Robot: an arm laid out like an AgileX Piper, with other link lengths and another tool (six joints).
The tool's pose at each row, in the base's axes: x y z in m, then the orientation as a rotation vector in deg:
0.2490, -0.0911, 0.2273, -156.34, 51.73, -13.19
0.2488, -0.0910, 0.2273, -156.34, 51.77, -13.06
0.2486, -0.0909, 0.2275, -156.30, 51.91, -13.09
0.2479, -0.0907, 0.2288, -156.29, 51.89, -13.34
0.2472, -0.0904, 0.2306, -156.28, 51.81, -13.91
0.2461, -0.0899, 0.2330, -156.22, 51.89, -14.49
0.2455, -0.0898, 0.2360, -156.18, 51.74, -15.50
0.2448, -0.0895, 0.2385, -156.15, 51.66, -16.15
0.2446, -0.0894, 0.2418, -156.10, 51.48, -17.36
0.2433, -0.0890, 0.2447, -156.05, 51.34, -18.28
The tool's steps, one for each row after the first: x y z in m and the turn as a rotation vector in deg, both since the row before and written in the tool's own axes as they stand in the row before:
-0.0002, 0.0000, 0.0000, -0.03, -0.08, 0.04
-0.0002, 0.0000, -0.0002, 0.00, 0.04, 0.10
-0.0006, -0.0001, -0.0014, 0.05, 0.16, -0.03
-0.0006, -0.0004, -0.0018, 0.12, 0.36, -0.10
-0.0010, -0.0005, -0.0025, 0.11, 0.39, 0.01
-0.0003, -0.0006, -0.0030, 0.22, 0.64, -0.18
-0.0005, -0.0006, -0.0025, 0.14, 0.42, -0.10
0.0001, -0.0010, -0.0032, 0.26, 0.77, -0.21
-0.0009, -0.0005, -0.0030, 0.20, 0.59, -0.16

